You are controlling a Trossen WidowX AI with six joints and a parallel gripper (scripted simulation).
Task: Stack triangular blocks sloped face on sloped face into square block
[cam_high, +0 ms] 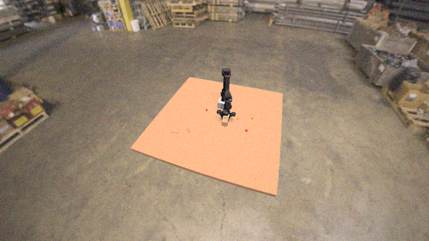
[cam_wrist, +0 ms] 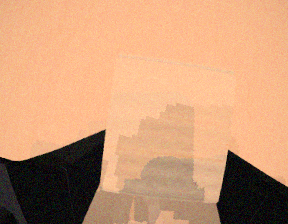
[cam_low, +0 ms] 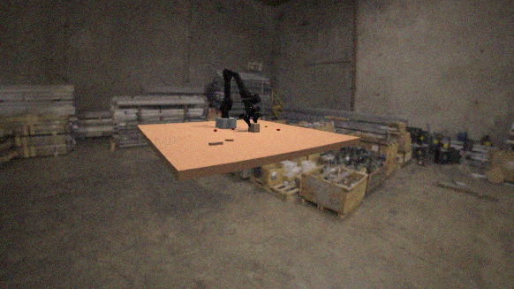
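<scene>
The triangular wooden block is 1 cm behind my gripper tip and 1 cm above it. From my gripper tip the other things lie so: flat tan piece 40 cm to the right, 32 cm ahead, 3 cm below; then red cube 23 cm to the left, 3 cm below.
</scene>
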